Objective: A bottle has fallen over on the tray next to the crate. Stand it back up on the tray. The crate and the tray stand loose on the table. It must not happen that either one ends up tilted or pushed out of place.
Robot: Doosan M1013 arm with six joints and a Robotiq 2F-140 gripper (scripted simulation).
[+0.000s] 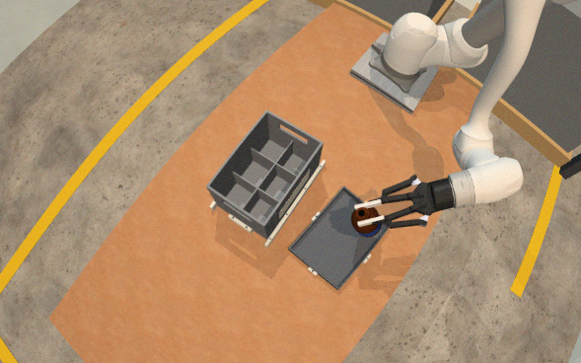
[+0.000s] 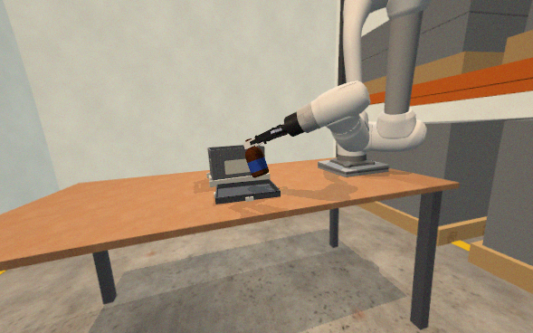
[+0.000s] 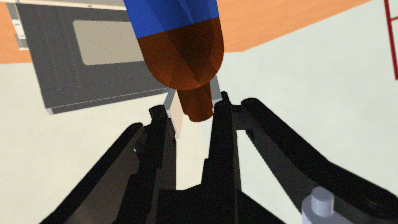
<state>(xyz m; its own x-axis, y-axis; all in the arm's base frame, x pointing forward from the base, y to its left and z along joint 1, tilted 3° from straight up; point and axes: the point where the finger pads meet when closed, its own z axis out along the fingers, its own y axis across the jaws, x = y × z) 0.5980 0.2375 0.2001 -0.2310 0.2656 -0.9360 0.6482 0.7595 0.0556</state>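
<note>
My hand is 6 cm above the bottle. Also, from my hand: grey crate: 28 cm to the right, 13 cm below, 7 cm ahead; grey tray: 20 cm below, 4 cm ahead, 2 cm to the right.
</note>
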